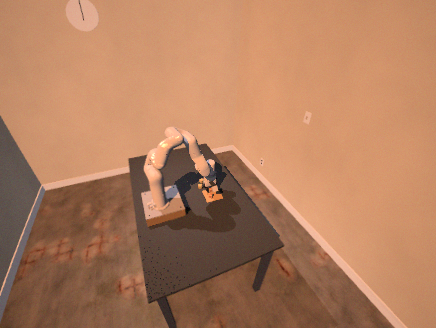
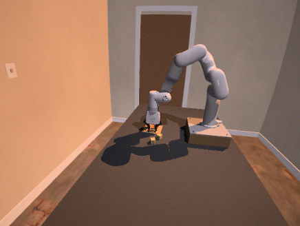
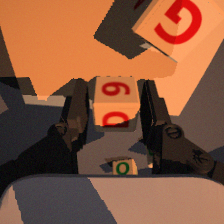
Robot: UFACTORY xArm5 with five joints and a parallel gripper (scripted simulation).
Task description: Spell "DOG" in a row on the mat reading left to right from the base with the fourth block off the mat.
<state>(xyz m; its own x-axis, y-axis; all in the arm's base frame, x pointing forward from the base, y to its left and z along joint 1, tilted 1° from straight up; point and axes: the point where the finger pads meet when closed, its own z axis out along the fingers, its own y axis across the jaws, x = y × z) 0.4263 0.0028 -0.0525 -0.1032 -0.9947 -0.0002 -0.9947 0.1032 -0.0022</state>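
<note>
The orange mat is 5 cm to the right of my hand and 2 cm below it.
</note>
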